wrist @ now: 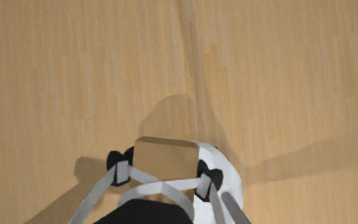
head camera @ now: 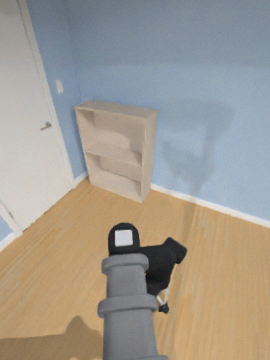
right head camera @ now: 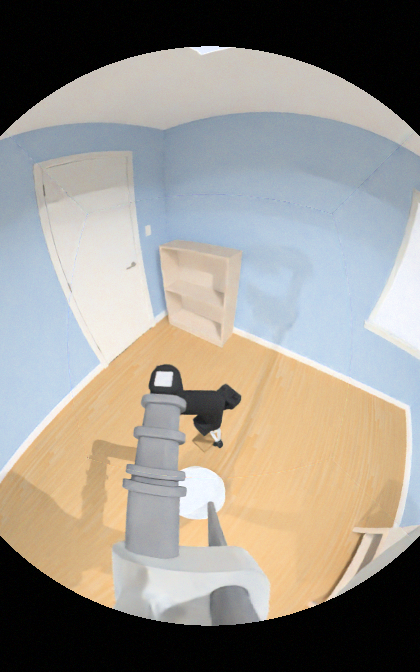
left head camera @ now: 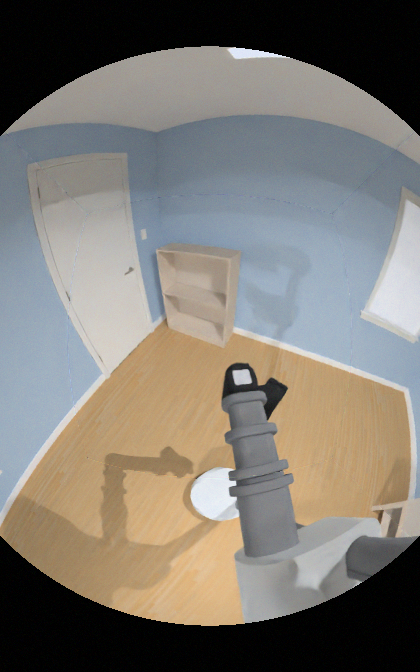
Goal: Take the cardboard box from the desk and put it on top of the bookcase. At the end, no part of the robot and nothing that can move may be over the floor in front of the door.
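Frame: origin at the robot's base, x ahead, y left, z up, level; centimetres.
Seen in the pictures: gripper, fingertip midpoint: (wrist: pixel 165 166).
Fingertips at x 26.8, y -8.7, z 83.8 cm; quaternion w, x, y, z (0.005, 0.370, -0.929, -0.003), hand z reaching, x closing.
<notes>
A point is followed by its place in that frame.
The brown cardboard box (wrist: pixel 166 159) {x 27.9, y -9.9, z 88.2 cm} (right head camera: pixel 203 442) is held between the two fingertips of my gripper (wrist: pixel 165 166) {x 26.8, y -8.7, z 83.8 cm}, which is shut on it. In the right head camera view the box shows small below the black wrist. It hangs in the air over the wooden floor. The pale wooden bookcase (head camera: pixel 148 155) {x 160.1, y -30.3, z 60.3 cm} (left head camera: pixel 232 295) (right head camera: pixel 231 295) stands in the corner beyond the arm, against the blue wall, and no object shows on its top. The gripper is apart from the bookcase. The desk does not show in these views.
The white door (head camera: pixel 30 120) {x 166.3, y 78.4, z 98.9 cm} (left head camera: pixel 92 270) (right head camera: pixel 95 265) is left of the bookcase, with its handle on the side toward the bookcase. My round white base (left head camera: pixel 212 495) (right head camera: pixel 202 492) is below the arm. A pale wooden table (left head camera: pixel 395 504) (right head camera: pixel 370 530) shows partly at the lower right. A window is on the right.
</notes>
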